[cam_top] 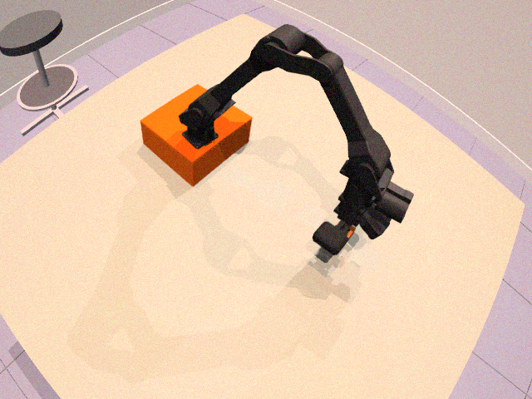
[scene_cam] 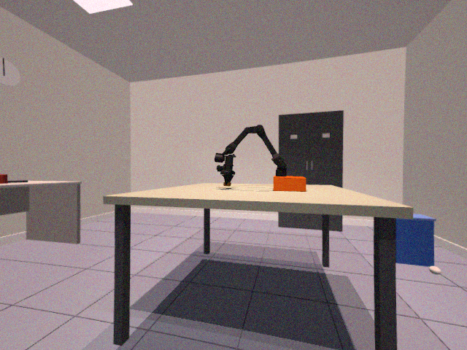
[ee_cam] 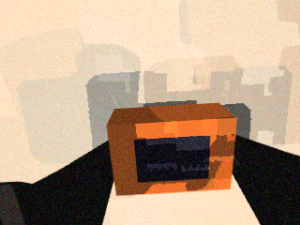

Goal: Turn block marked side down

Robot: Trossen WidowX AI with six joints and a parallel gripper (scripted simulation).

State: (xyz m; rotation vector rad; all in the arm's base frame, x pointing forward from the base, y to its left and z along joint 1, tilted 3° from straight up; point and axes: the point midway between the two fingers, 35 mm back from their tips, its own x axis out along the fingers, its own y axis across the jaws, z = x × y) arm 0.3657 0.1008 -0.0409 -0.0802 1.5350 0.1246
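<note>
My gripper tip is now 10 mm below the orange block.
</note>
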